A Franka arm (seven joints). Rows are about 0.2 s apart.
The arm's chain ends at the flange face. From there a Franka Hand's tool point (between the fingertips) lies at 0.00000 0.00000 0.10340 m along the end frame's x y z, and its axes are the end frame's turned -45 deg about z.
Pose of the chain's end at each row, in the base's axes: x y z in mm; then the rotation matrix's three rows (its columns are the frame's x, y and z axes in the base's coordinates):
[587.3 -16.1 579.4], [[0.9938 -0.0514 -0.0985], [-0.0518 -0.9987 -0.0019], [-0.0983 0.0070 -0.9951]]
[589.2 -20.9 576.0], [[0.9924 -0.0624 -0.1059], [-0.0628 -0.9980 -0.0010], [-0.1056 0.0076 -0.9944]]
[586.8 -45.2 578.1], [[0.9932 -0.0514 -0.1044], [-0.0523 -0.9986 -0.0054], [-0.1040 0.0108 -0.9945]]
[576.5 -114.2 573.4], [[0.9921 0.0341 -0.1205], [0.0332 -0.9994 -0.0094], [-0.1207 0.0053 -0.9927]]
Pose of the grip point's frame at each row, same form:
[577.1 -16.3 476.5], [[0.7391 0.6664 -0.0985], [0.6696 -0.7428 -0.0019], [-0.0745 -0.0646 -0.9951]]
[578.2 -21.0 473.2], [[0.7459 0.6576 -0.1059], [0.6613 -0.7501 -0.0010], [-0.0800 -0.0693 -0.9944]]
[576.0 -45.8 475.3], [[0.7386 0.6660 -0.1044], [0.6691 -0.7431 -0.0054], [-0.0812 -0.0659 -0.9945]]
[564.0 -115.2 470.8], [[0.6774 0.7256 -0.1205], [0.7302 -0.6832 -0.0094], [-0.0891 -0.0816 -0.9927]]

